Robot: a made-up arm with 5 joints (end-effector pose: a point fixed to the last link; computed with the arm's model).
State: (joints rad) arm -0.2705 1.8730 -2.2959 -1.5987 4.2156
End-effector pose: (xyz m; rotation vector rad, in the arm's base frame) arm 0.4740 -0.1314 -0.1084 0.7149 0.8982 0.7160
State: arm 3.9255 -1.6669 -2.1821 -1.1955 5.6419
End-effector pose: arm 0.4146 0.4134 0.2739 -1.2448 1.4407 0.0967
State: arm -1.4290 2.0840 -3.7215 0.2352 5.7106
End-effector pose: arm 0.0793 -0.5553 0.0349 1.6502 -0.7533 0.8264
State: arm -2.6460 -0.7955 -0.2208 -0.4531 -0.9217
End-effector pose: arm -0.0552 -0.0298 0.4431 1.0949 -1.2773 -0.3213
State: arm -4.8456 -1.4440 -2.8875 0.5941 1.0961
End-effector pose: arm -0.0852 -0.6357 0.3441 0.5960 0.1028 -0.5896
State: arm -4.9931 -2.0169 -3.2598 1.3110 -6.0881
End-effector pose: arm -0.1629 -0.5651 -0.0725 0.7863 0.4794 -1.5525
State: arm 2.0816 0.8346 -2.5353 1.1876 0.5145
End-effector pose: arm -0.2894 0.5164 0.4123 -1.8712 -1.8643 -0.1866
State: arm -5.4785 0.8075 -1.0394 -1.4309 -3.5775
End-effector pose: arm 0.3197 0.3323 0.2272 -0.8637 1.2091 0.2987
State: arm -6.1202 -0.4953 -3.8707 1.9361 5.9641
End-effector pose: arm -0.3237 -0.0532 0.6269 1.0162 0.2498 2.8066
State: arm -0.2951 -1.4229 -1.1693 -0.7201 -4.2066
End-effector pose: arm -0.3190 0.0970 0.5539 0.0693 -0.1710 -1.3566
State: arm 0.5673 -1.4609 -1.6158 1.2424 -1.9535
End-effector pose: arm -0.2878 -0.1834 0.5595 0.4478 1.3960 1.4722
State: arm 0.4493 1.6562 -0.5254 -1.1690 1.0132
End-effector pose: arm 0.2069 0.0997 -0.1203 -2.9928 0.8669 -0.0442
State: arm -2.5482 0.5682 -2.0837 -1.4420 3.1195
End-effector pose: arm -0.3607 -0.2433 0.5454 0.2349 0.0747 -2.5609
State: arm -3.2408 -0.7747 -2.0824 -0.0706 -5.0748
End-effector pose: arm 0.2229 -0.0222 0.7683 -0.1370 -0.1789 1.1048
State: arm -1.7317 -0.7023 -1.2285 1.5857 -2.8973
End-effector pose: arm -0.0108 -0.0666 0.5740 2.3949 1.5786 -0.3384
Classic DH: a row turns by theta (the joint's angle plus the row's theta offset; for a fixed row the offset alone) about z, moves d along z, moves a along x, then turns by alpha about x. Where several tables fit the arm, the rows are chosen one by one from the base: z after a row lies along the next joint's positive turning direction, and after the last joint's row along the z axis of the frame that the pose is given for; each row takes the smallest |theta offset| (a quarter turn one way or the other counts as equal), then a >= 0, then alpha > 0; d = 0 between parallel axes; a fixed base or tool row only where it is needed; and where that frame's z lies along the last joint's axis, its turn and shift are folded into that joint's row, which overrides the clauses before.
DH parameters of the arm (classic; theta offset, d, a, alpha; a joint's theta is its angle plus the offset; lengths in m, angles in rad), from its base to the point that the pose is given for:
joint 1: 0 0.1726 0 -1.5708
joint 2: -1.3848 0 0.3683 0
joint 3: -0.4084 0 -0.2212 0
joint 4: -1.3483 0 -0.047 1.5708
joint 5: 3.1416 0.06 0 0

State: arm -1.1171 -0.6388 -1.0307 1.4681 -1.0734
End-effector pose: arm 0.0468 -0.0960 0.5242 2.9588 -0.0647 0.1368
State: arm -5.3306 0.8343 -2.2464 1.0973 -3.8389
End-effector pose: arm 0.3465 0.4872 0.3368 -2.0778 1.9197 0.0571
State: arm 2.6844 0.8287 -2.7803 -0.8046 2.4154
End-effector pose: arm -0.4253 0.2092 0.5658 -0.4498 -0.0609 1.9304
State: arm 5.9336 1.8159 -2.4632 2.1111 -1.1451
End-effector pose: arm 0.4218 -0.1538 -0.1771 -1.6925 -0.7111 1.2098
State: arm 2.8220 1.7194 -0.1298 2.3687 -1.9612
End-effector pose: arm -0.1356 0.0449 0.0823 0.7410 -0.6903 -2.1269
